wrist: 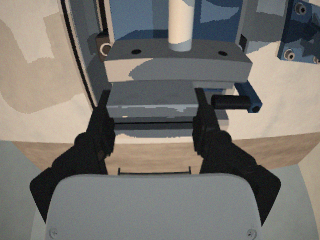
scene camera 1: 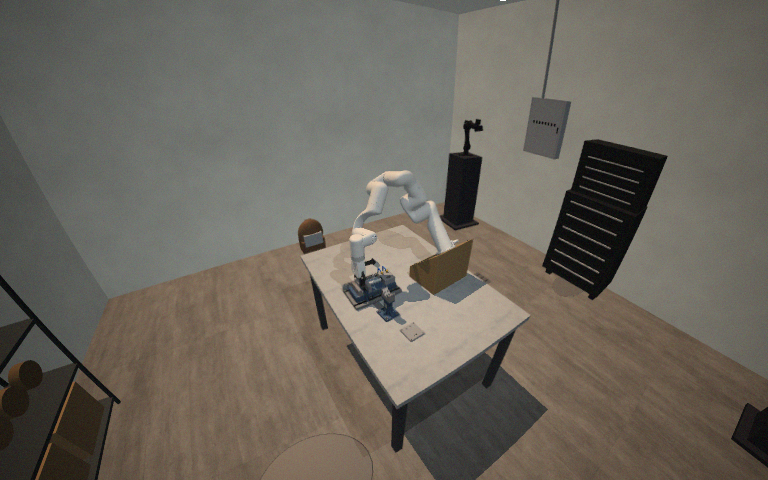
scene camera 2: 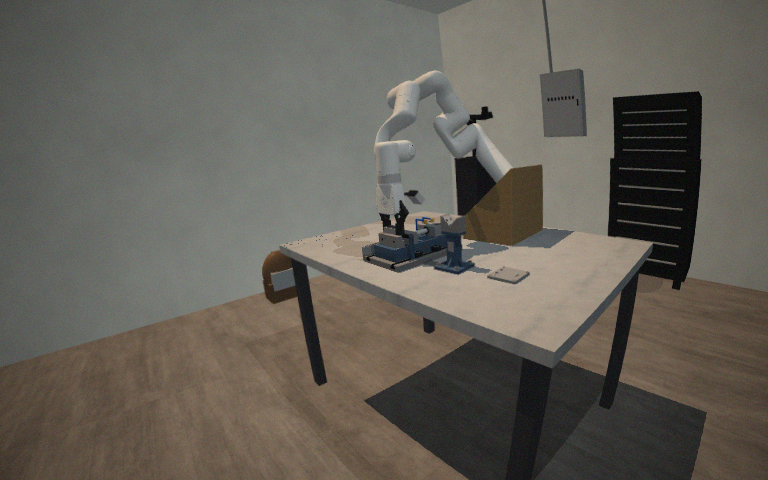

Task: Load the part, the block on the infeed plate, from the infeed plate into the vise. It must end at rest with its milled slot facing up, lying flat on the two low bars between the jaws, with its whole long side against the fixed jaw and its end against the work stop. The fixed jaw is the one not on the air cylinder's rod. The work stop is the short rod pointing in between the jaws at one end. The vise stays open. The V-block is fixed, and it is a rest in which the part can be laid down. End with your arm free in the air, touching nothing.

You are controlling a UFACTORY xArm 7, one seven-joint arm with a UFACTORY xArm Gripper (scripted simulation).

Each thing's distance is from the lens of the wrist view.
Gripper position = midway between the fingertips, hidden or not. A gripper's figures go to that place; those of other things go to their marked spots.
my gripper [wrist: 153, 102]: 13 cm
part [wrist: 152, 109]: 11 cm
moving jaw [wrist: 156, 62]: 11 cm
